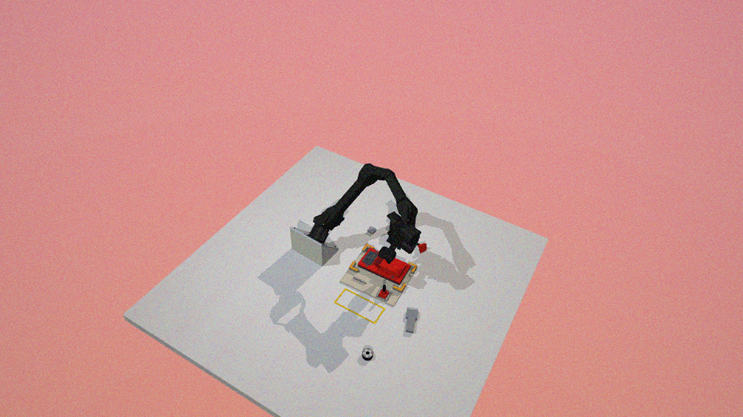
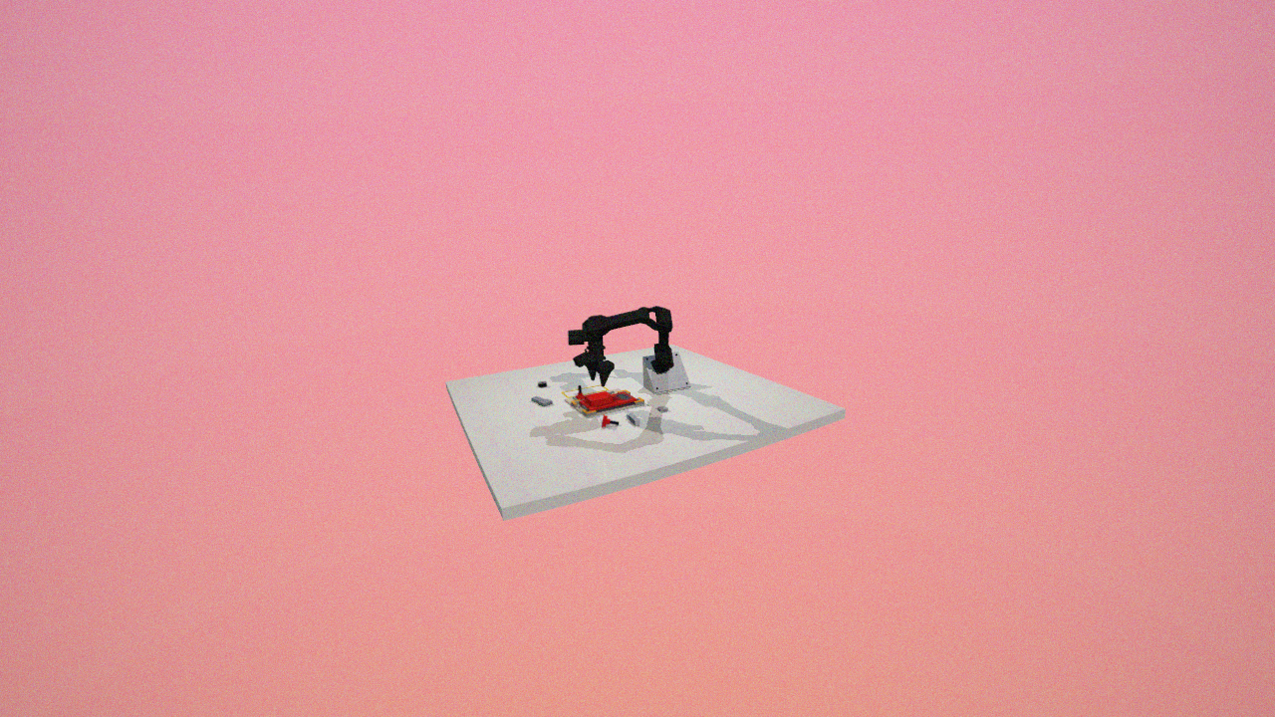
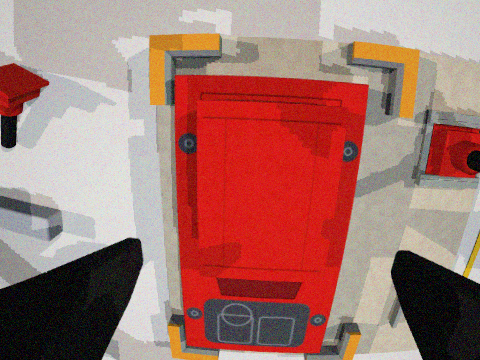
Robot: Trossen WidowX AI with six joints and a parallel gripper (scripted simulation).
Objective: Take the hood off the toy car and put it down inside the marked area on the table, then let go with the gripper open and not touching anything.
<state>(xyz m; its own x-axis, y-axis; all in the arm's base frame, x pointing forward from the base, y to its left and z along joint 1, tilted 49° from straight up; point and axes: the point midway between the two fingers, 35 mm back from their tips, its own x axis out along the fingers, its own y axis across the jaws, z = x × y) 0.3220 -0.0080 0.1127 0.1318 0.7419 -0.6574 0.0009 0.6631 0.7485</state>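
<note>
My gripper tip is now 60 mm above the hood. The rest, counted from my gripper tip: dark wheel (100 mm ahead, 400 mm to the right, 90 mm below); then grey bar (40 mm behind, 200 mm to the left, 90 mm below).
</note>
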